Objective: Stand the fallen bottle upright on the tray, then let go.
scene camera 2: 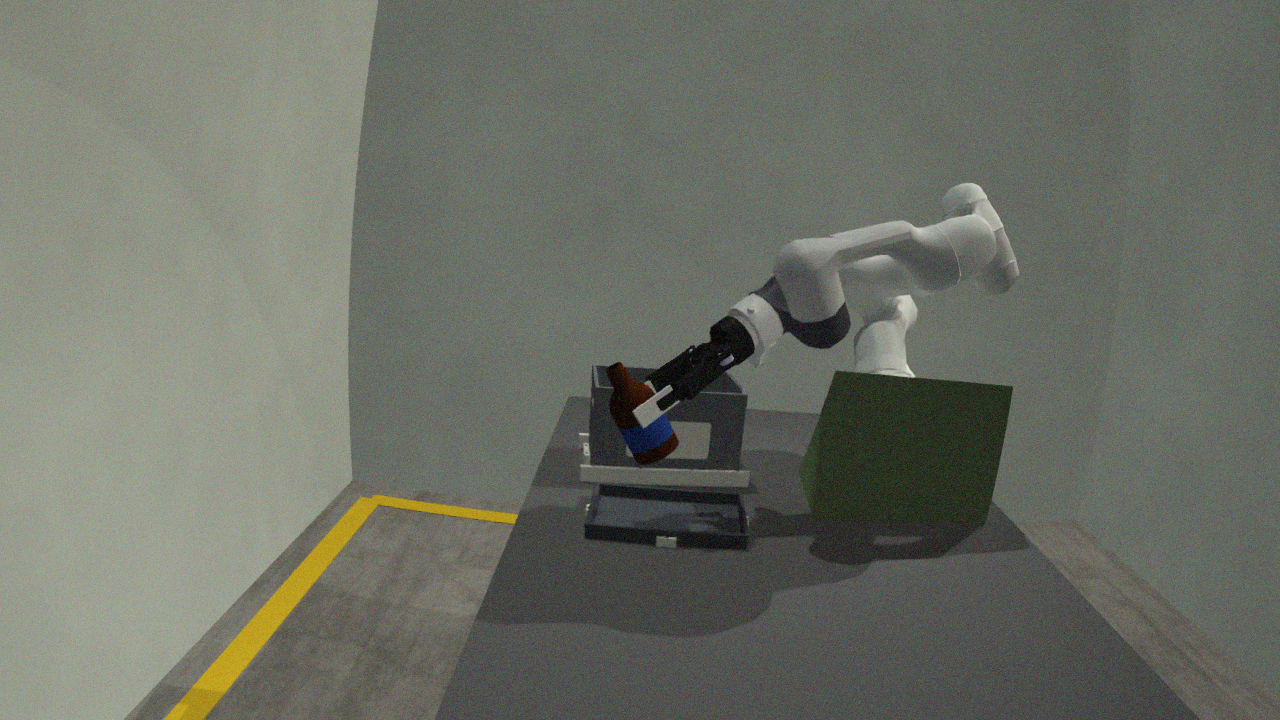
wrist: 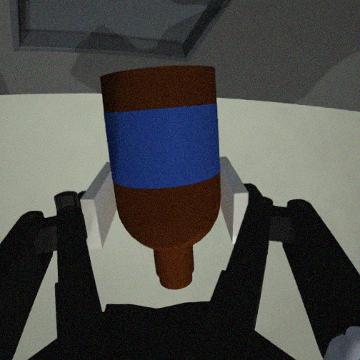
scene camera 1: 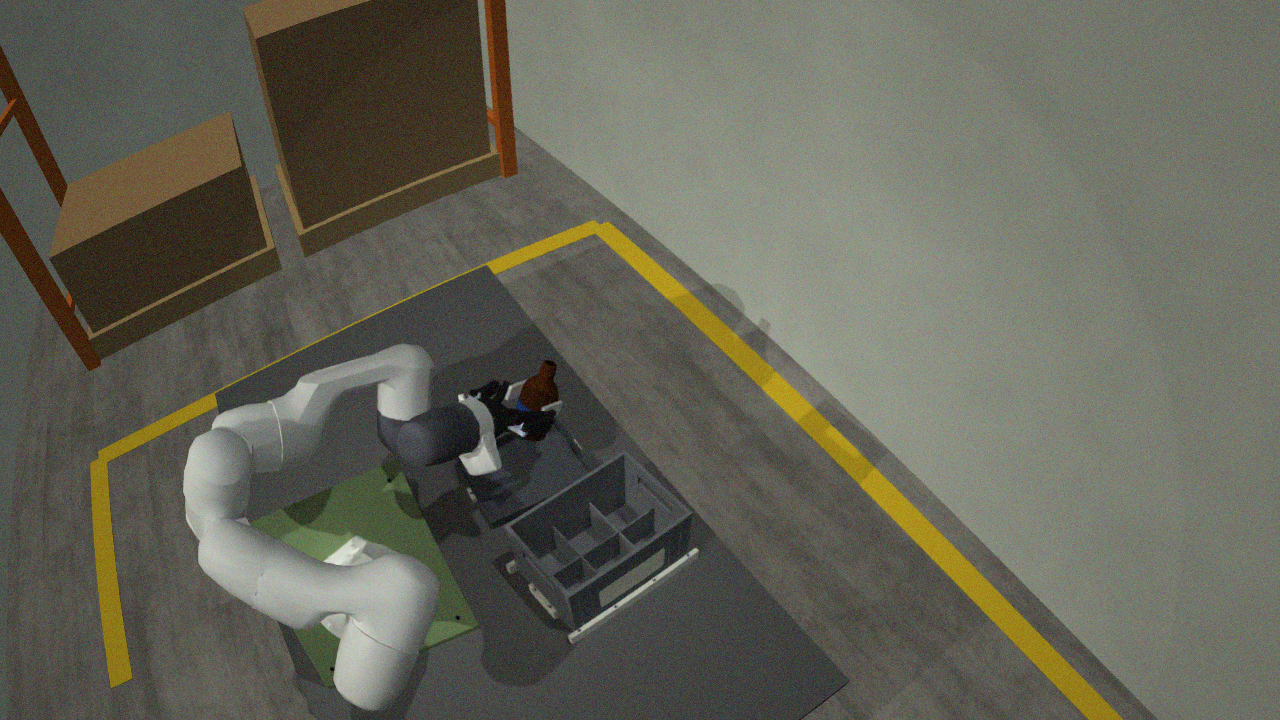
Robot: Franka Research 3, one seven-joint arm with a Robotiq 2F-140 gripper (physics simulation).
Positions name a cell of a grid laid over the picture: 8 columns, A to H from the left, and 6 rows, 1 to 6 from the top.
my gripper: scene camera 2 D4; wrist D3; scene camera 1 D4
